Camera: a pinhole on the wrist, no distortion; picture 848 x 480 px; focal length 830.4 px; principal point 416.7 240.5 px. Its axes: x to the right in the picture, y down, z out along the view. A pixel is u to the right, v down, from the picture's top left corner.
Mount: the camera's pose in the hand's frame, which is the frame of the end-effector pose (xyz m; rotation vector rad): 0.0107 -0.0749 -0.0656 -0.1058 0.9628 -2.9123
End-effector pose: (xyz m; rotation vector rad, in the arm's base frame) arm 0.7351 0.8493 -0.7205 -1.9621 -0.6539 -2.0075
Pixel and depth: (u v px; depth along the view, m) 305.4 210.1 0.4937
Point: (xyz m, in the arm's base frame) 0.8566 1.3282 -0.6539
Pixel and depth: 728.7 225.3 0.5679
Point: 0.8937 1.3919 -0.9337
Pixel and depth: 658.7 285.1 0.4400
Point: 0.8061 1.2913 -0.8501
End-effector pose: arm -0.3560 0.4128 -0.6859 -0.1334 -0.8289 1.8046
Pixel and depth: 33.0 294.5 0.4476
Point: -0.3117 0.5668 -0.2059
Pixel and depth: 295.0 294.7 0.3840
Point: -0.2512 0.4472 -0.2995
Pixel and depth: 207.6 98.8 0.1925
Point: -0.3105 0.4532 -0.4907
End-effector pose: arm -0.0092 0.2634 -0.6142 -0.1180 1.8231 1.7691
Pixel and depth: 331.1 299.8 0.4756
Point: 0.1789 0.5294 -0.9805
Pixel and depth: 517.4 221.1 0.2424
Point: 0.1327 0.3647 -0.7992
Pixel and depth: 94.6 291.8 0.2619
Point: 0.0300 0.4040 -0.8762
